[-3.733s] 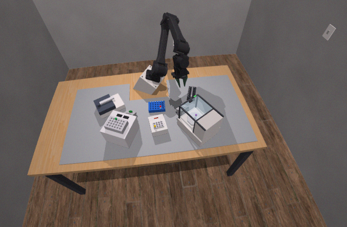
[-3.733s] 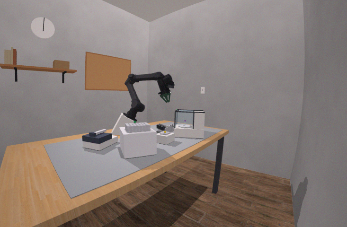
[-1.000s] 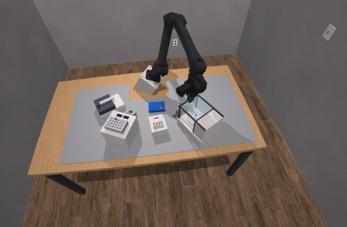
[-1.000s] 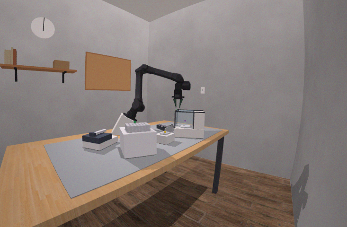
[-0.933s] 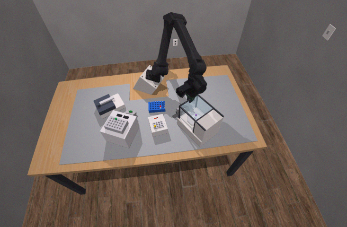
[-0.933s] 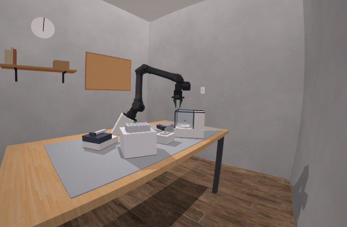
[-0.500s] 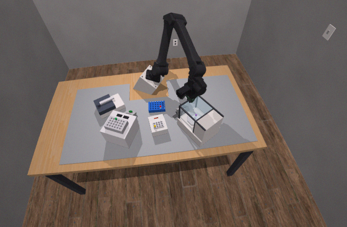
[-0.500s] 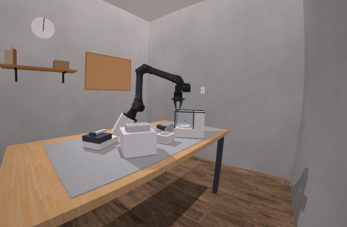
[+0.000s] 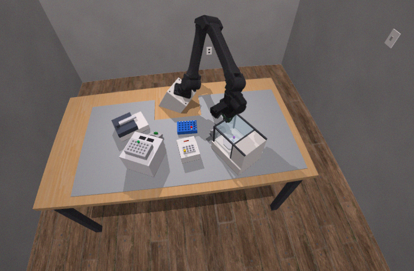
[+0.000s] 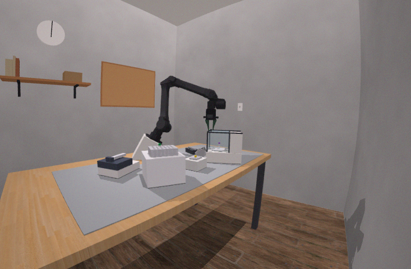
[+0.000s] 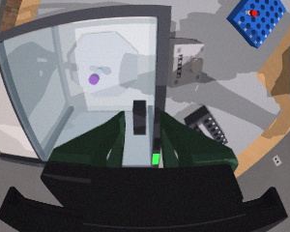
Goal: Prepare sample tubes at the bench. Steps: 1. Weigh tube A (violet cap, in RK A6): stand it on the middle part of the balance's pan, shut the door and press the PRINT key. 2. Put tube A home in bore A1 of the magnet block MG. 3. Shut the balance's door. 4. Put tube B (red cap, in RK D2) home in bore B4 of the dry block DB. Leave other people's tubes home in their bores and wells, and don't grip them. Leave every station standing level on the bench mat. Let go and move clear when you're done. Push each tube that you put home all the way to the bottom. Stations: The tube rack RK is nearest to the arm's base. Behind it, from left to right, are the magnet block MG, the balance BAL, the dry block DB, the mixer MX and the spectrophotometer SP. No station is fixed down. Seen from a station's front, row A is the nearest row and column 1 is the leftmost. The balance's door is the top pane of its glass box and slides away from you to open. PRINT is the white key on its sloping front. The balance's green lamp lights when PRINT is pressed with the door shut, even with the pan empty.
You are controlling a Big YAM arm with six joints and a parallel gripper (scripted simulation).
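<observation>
Right now the balance door is 20 mm ahead of my hand, 20 mm to the left of it and 10 mm below it. The rest, counted from my hand: yellow-capped tube 120 mm ahead, 230 mm to the right, 160 mm below; dry block 70 mm ahead, 220 mm to the right, 190 mm below; magnet block 250 mm behind, 30 mm to the left, 200 mm below.
</observation>
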